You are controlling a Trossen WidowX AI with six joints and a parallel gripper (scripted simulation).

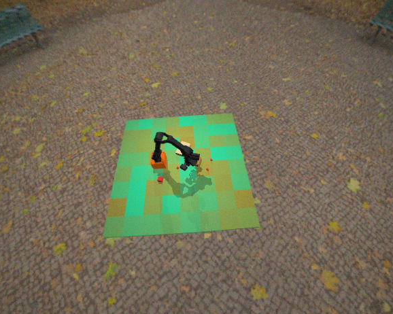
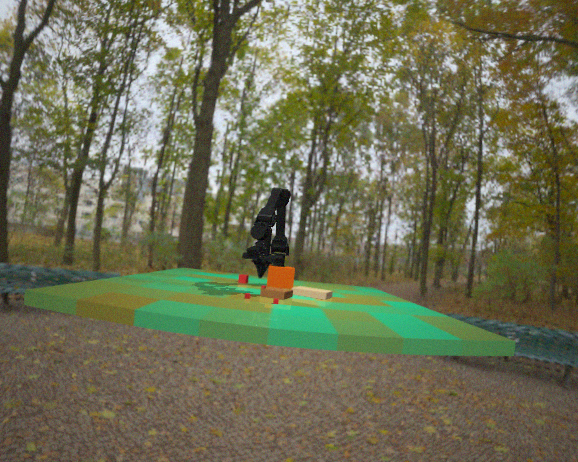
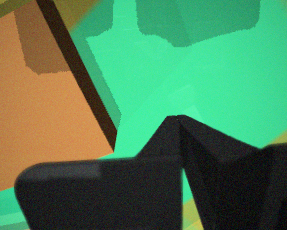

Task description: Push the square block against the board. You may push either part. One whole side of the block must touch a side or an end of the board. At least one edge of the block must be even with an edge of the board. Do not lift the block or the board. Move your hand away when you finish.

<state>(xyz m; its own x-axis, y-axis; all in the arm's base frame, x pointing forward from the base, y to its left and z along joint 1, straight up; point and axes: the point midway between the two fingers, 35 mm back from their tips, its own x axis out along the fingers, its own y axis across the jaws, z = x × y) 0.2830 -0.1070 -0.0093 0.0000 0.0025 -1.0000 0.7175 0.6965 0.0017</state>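
The square block is 70 mm ahead of my gripper tip, 70 mm to the left of it and 50 mm below it. Also, from my gripper tip: small red cube: 290 mm behind, 60 mm to the right, 40 mm below; board: 30 mm behind, 240 mm to the left, 50 mm below.
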